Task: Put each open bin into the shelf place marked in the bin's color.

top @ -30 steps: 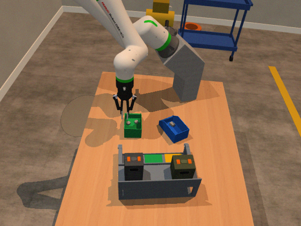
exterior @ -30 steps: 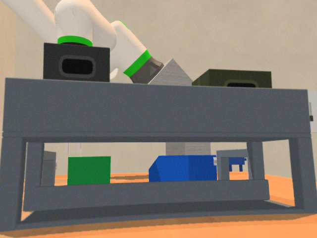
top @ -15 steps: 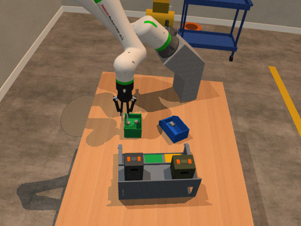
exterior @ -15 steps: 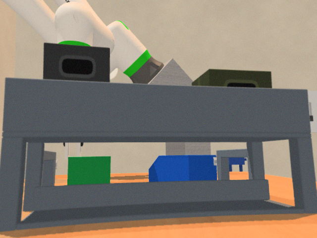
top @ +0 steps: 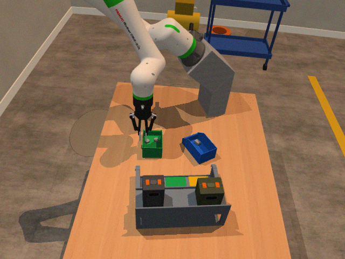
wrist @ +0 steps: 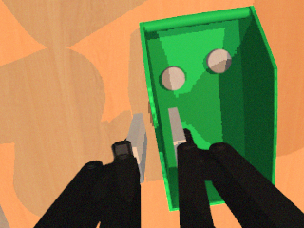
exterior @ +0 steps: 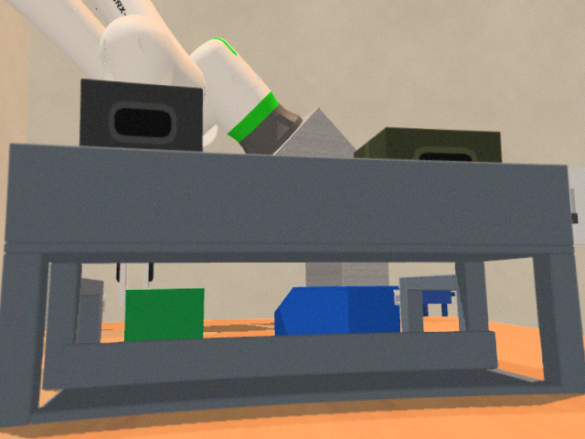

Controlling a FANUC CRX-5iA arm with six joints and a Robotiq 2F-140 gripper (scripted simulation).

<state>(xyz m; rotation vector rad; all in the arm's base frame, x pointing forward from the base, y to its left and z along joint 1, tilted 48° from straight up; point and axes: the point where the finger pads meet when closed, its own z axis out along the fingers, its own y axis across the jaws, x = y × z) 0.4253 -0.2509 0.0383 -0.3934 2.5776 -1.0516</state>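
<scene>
Now: the green bin 50 mm to the left of my hand, 50 mm below it and 10 mm behind it. The rest, counted from my hand: black box: 380 mm ahead, 110 mm to the left, 80 mm above; olive box: 350 mm ahead, 330 mm to the left, 60 mm above; blue bin: 290 mm to the left, 50 mm below, 20 mm behind.
</scene>
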